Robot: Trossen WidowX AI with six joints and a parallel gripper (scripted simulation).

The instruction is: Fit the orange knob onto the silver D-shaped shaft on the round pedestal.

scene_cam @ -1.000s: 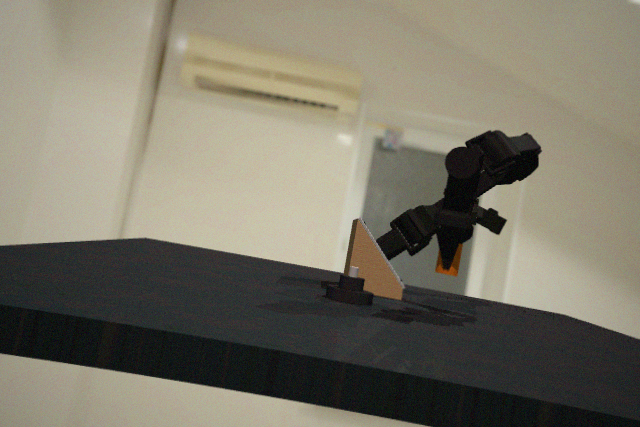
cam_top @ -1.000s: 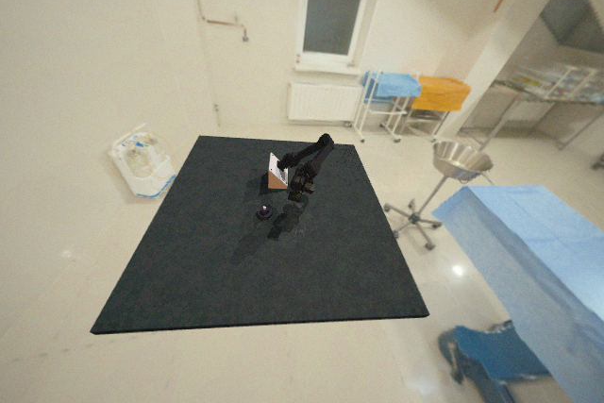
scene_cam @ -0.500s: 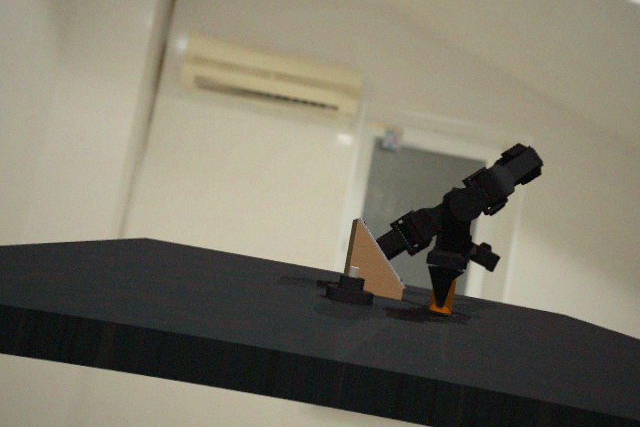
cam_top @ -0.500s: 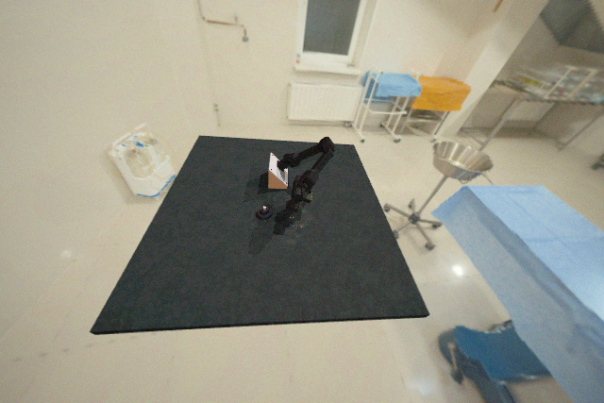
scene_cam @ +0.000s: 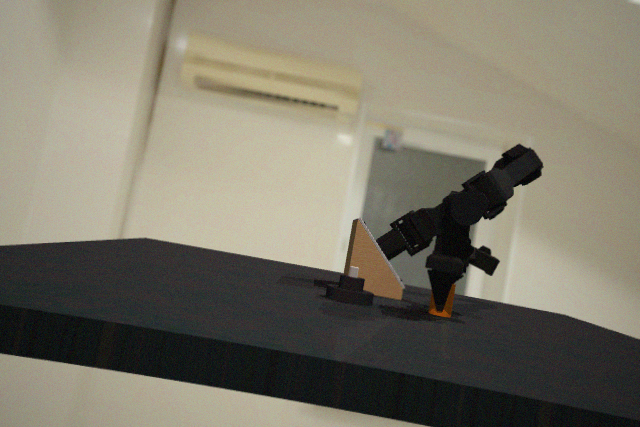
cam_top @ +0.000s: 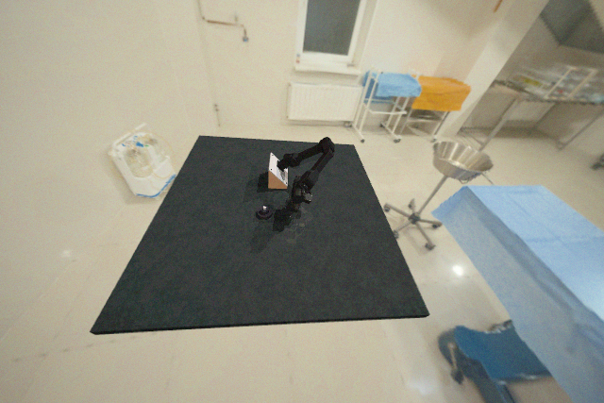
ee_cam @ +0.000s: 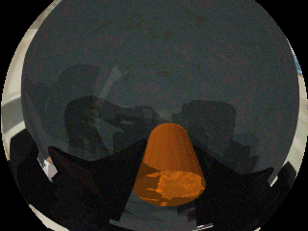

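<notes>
Right now the orange knob is 3 cm above my gripper tip. From my gripper tip the other things lie so: round black pedestal 4 cm ahead, 17 cm to the right, 2 cm above.
</notes>
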